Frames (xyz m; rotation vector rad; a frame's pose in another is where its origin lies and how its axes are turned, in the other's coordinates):
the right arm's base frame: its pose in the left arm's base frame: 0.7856 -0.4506 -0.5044 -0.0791 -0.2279 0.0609
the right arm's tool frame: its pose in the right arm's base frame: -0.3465 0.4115 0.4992 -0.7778 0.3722 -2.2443
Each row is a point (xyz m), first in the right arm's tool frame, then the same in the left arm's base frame.
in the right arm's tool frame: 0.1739 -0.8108 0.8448
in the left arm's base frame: 0.0365 0.4608 0.9091
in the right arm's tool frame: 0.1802 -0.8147 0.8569
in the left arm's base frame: 0.0354 0.4597 0.9232
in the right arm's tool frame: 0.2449 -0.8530 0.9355
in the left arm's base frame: 0.0052 0.4448 1.0267
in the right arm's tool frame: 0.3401 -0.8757 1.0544
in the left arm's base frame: -0.0154 0.3997 1.1725
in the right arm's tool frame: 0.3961 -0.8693 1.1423
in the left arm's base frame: -0.0064 0.3607 1.2689
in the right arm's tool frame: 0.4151 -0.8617 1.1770
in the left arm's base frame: 0.0024 0.3440 1.3045
